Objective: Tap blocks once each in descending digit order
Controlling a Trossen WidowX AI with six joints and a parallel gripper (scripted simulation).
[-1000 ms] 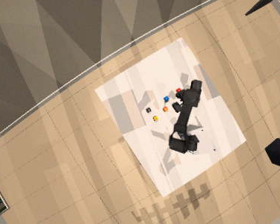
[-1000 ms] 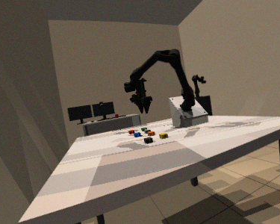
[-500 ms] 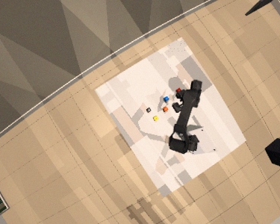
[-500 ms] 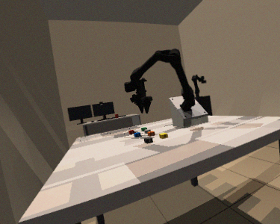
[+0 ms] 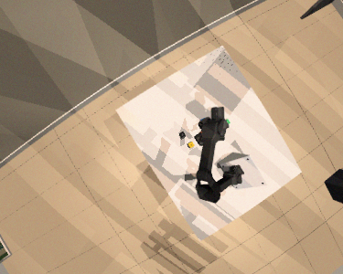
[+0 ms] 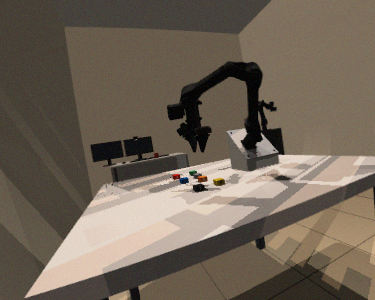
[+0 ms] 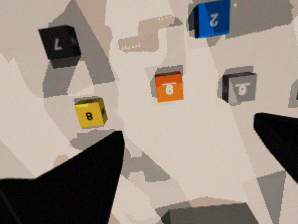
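Right now the orange block is 12 cm below my gripper tip. From my gripper tip the other things lie so: yellow block 12 cm below, 11 cm to the left, 2 cm behind; then grey block 12 cm below, 9 cm to the right, 1 cm behind; then blue block 12 cm below, 7 cm ahead, 5 cm to the right.
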